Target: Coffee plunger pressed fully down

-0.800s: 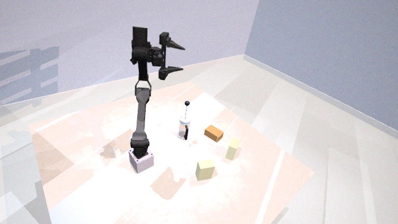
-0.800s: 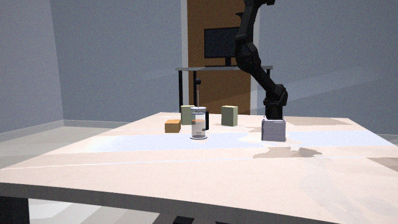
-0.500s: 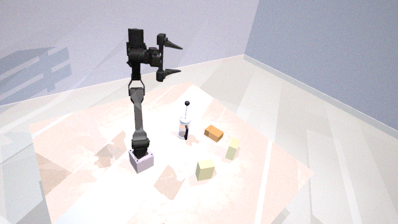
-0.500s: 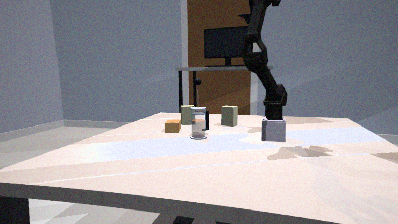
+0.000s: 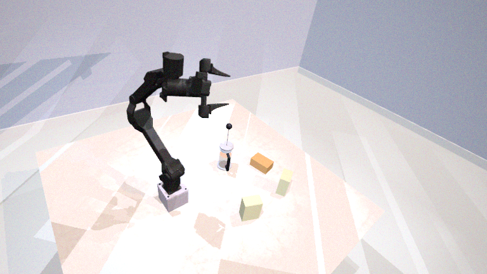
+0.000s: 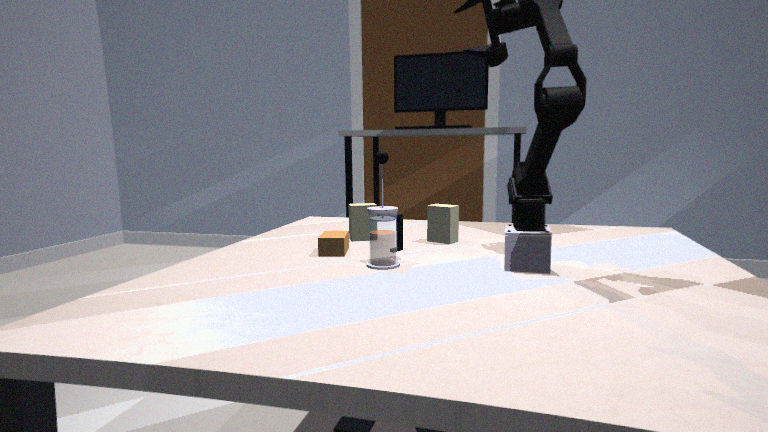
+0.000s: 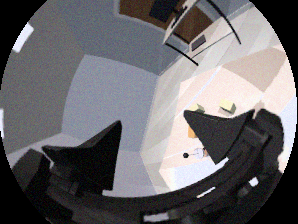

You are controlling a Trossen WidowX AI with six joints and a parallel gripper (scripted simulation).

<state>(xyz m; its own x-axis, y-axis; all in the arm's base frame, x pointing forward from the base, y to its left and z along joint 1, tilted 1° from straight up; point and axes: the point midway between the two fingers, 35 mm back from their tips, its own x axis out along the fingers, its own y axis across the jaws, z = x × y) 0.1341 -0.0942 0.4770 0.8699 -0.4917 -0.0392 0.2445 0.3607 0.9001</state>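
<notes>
The glass coffee press is 160 mm ahead of my gripper tip, 130 mm to the left of it and 430 mm below it.
</notes>
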